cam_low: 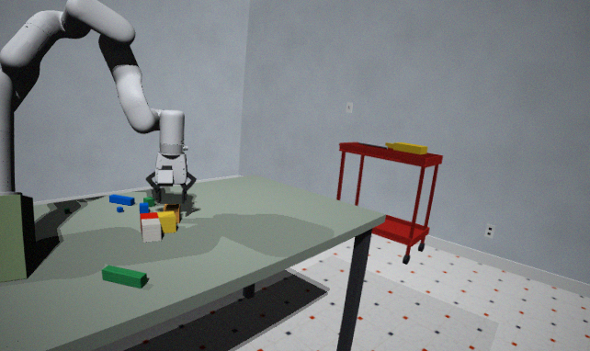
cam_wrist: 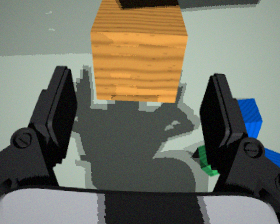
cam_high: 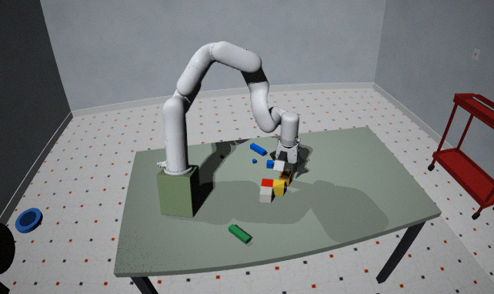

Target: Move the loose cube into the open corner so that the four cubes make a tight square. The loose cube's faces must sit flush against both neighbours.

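Right now my hand is 50 mm above the orange cube. From my hand the other things lie so: long green block (260 mm behind, 290 mm to the right, 70 mm below).
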